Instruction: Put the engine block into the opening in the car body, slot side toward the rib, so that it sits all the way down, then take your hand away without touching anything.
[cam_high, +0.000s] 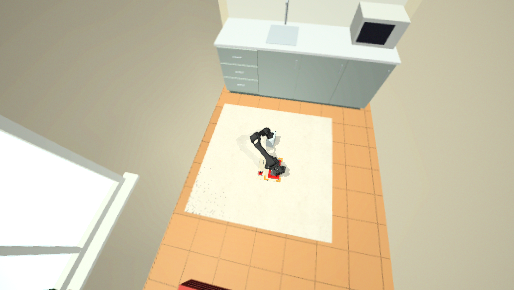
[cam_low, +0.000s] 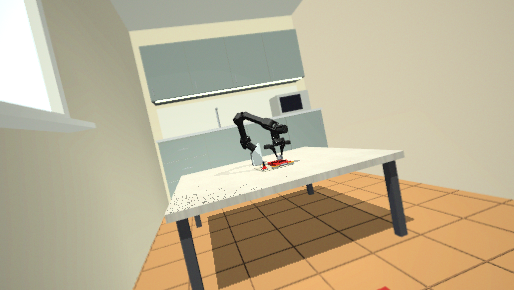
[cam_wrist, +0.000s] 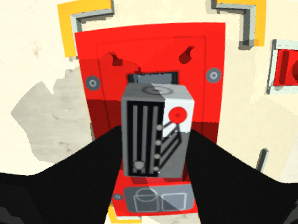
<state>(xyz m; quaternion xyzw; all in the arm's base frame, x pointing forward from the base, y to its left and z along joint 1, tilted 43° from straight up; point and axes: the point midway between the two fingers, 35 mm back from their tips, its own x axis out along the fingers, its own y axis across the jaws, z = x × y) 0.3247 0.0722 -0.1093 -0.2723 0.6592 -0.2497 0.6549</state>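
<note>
Now: gripper tip 10 mm above the engine block.
</note>
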